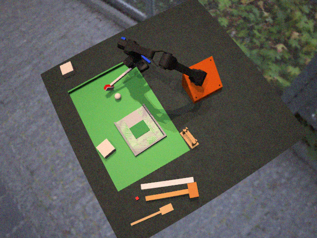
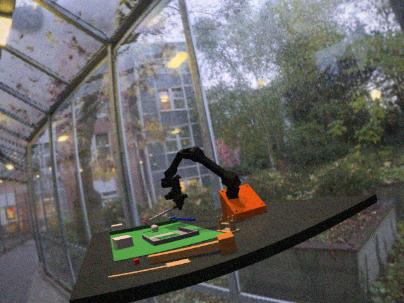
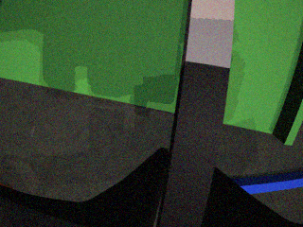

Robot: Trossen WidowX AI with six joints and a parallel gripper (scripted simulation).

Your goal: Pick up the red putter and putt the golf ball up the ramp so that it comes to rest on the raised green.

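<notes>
The red putter is 11 cm ahead of my gripper tip and 3 cm to the left of it. Also, from my gripper tip: blue putter 19 cm to the right, 8 cm below, 2 cm behind; white golf ball 19 cm ahead, 11 cm to the left, 7 cm below; wooden stand 53 cm to the left, 12 cm behind, 6 cm below.
</notes>
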